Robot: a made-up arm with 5 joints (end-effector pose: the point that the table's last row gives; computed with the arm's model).
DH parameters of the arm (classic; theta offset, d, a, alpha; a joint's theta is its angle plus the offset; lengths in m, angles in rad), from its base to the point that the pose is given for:
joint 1: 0 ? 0 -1.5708
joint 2: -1.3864 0 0.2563 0
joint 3: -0.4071 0 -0.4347 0
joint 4: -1.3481 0 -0.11 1.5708
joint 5: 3.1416 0.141 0 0
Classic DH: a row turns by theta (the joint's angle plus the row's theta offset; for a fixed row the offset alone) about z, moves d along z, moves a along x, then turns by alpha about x.
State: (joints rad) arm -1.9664 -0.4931 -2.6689 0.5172 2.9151
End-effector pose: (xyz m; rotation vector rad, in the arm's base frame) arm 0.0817 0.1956 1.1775 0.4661 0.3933 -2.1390
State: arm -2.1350 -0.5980 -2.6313 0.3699 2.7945
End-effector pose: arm 0.1616 0.2553 1.1497 0.2880 0.2314 -2.4613
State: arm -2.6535 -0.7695 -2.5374 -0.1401 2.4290
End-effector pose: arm 0.4004 0.2126 1.0525 0.3687 0.2525 2.8853
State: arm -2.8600 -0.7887 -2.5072 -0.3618 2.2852
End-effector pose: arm 0.4524 0.1309 1.0184 0.5782 0.3698 2.4936
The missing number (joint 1, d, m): 0.335
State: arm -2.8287 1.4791 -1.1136 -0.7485 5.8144
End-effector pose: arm -0.3312 -0.1071 -0.2087 1.0512 -2.5514 -0.0417
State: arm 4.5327 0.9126 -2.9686 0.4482 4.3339
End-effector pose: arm -0.1242 -0.6840 0.8497 1.5427 0.1539 -0.4432
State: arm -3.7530 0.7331 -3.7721 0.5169 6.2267
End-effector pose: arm -0.1177 0.0825 1.1010 -0.1728 -0.6067 -0.6461
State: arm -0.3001 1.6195 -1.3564 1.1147 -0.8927
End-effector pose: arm 0.1094 -0.0339 -0.2936 -1.9060 -0.5819 1.3578
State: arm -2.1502 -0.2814 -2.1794 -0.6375 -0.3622
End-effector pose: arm -0.0348 -0.0532 1.1256 0.0276 -0.0343 0.6291
